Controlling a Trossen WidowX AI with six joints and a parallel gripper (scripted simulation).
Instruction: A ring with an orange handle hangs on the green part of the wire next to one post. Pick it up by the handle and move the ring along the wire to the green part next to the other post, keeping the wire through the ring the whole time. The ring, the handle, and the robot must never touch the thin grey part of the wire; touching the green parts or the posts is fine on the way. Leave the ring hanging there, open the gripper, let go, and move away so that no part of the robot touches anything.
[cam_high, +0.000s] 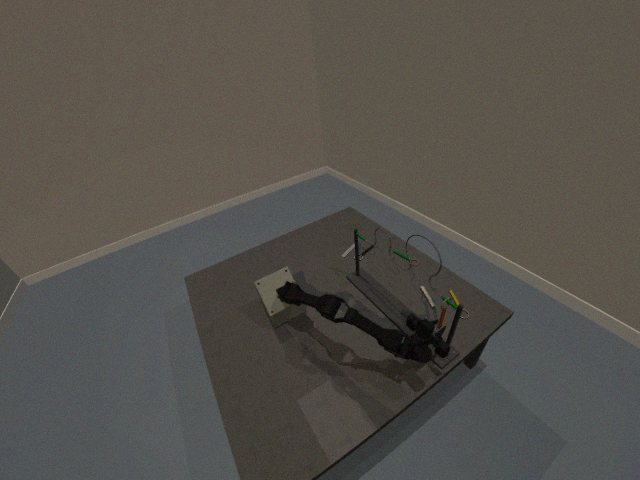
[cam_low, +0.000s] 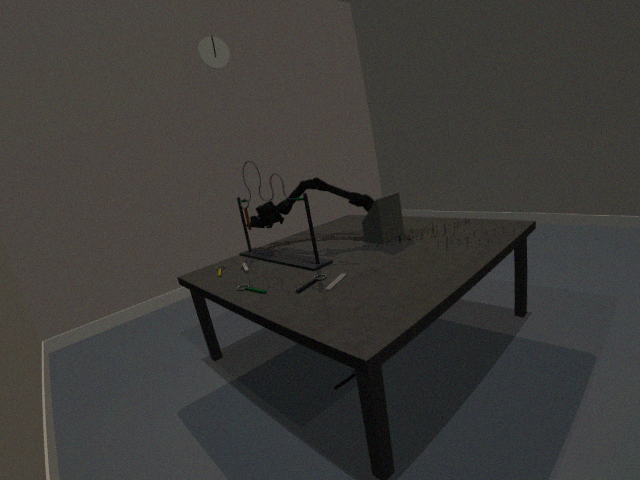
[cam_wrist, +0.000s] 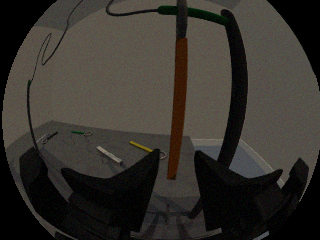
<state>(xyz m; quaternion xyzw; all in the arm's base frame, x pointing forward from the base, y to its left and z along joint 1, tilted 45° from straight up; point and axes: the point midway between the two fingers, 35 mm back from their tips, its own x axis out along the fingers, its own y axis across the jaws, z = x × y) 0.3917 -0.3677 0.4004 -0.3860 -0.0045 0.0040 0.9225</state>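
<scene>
Now: the ring with orange handle 80 mm above my gripper tip. From my gripper tip the other things lie so: green-handled ring: 310 mm ahead, 470 mm to the left, 160 mm below; then black-handled ring: 140 mm ahead, 670 mm to the left, 160 mm below; then white piece: 180 mm ahead, 200 mm to the left, 150 mm below.
</scene>
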